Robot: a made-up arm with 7 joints. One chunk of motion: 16 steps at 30 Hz.
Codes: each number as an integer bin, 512 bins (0 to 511) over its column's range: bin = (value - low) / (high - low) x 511, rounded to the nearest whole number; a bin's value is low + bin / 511 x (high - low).
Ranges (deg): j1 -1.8..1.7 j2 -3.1..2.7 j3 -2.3..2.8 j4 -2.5..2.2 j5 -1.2..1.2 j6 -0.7..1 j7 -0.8..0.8
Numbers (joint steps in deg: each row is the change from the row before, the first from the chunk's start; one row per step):
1: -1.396 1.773 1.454 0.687 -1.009 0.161 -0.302
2: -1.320 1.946 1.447 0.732 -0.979 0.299 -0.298
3: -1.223 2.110 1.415 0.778 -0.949 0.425 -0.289
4: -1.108 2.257 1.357 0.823 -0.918 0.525 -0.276
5: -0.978 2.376 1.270 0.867 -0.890 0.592 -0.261
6: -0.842 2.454 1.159 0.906 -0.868 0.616 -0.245
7: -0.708 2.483 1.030 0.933 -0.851 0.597 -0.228
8: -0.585 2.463 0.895 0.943 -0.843 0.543 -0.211
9: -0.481 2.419 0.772 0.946 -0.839 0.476 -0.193
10: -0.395 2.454 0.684 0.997 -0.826 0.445 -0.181
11: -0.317 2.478 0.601 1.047 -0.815 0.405 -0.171
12: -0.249 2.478 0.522 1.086 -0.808 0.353 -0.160
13: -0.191 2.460 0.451 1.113 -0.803 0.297 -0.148
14: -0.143 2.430 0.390 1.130 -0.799 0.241 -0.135
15: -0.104 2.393 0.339 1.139 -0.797 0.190 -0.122
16: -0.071 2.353 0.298 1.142 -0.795 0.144 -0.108
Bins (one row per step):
1: 59 429 376 347 41 259 159
2: 70 445 375 351 47 300 160
3: 84 459 372 356 53 338 163
4: 101 472 366 361 60 368 167
5: 120 482 358 366 66 388 172
6: 140 489 347 370 71 396 177
7: 159 492 334 373 74 390 183
8: 177 490 320 374 76 374 188
9: 193 486 308 375 77 353 194
10: 205 489 299 380 80 344 198
11: 217 491 291 386 82 332 201
12: 226 491 283 390 83 317 204
13: 235 490 276 393 85 300 208
14: 242 487 270 395 85 283 212
15: 248 484 264 396 86 268 217
16: 252 480 260 396 86 254 221

